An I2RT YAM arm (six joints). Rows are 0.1 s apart.
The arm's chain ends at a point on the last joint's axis. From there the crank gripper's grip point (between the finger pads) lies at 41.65 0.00 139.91 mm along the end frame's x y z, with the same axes.
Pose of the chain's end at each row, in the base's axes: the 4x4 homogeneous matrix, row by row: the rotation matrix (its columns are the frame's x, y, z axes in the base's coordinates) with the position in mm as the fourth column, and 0 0 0 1 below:
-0.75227, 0.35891, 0.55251, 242.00; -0.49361, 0.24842, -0.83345, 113.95; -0.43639, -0.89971, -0.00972, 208.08; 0, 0, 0, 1
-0.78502, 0.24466, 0.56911, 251.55; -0.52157, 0.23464, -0.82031, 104.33; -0.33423, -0.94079, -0.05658, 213.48; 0, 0, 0, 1
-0.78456, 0.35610, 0.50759, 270.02; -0.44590, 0.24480, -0.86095, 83.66; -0.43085, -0.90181, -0.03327, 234.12; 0, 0, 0, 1
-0.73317, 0.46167, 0.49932, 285.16; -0.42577, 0.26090, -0.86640, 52.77; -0.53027, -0.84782, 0.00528, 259.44; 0, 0, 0, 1
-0.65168, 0.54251, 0.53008, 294.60; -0.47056, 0.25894, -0.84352, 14.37; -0.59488, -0.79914, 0.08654, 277.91; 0, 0, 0, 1
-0.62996, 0.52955, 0.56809, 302.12; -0.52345, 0.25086, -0.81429, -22.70; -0.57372, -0.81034, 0.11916, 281.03; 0, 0, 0, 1
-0.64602, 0.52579, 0.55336, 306.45; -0.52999, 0.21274, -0.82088, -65.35; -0.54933, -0.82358, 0.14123, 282.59; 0, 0, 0, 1
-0.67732, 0.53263, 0.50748, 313.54; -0.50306, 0.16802, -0.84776, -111.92; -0.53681, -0.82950, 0.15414, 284.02; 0, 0, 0, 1
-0.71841, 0.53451, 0.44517, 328.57; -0.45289, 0.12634, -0.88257, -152.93; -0.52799, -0.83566, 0.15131, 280.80; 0, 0, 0, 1
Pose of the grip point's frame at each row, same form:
-0.75227, 0.35891, 0.55251, 287.97; -0.49361, 0.24842, -0.83345, -23.22; -0.43639, -0.89971, -0.00972, 188.54; 0, 0, 0, 1
-0.78502, 0.24466, 0.56911, 298.48; -0.52157, 0.23464, -0.82031, -32.16; -0.33423, -0.94079, -0.05658, 191.64; 0, 0, 0, 1
-0.78456, 0.35610, 0.50759, 308.36; -0.44590, 0.24480, -0.86095, -55.37; -0.43085, -0.90181, -0.03327, 211.52; 0, 0, 0, 1
-0.73317, 0.46167, 0.49932, 324.48; -0.42577, 0.26090, -0.86640, -86.18; -0.53027, -0.84782, 0.00528, 238.09; 0, 0, 0, 1
-0.65168, 0.54251, 0.53008, 341.62; -0.47056, 0.25894, -0.84352, -123.25; -0.59488, -0.79914, 0.08654, 265.24; 0, 0, 0, 1
-0.62996, 0.52955, 0.56809, 355.36; -0.52345, 0.25086, -0.81429, -158.43; -0.57372, -0.81034, 0.11916, 273.81; 0, 0, 0, 1
-0.64602, 0.52579, 0.55336, 356.96; -0.52999, 0.21274, -0.82088, -202.27; -0.54933, -0.82358, 0.14123, 279.47; 0, 0, 0, 1
-0.67732, 0.53263, 0.50748, 356.33; -0.50306, 0.16802, -0.84776, -251.48; -0.53681, -0.82950, 0.15414, 283.23; 0, 0, 0, 1
-0.71841, 0.53451, 0.44517, 360.93; -0.45289, 0.12634, -0.88257, -295.27; -0.52799, -0.83566, 0.15131, 279.98; 0, 0, 0, 1

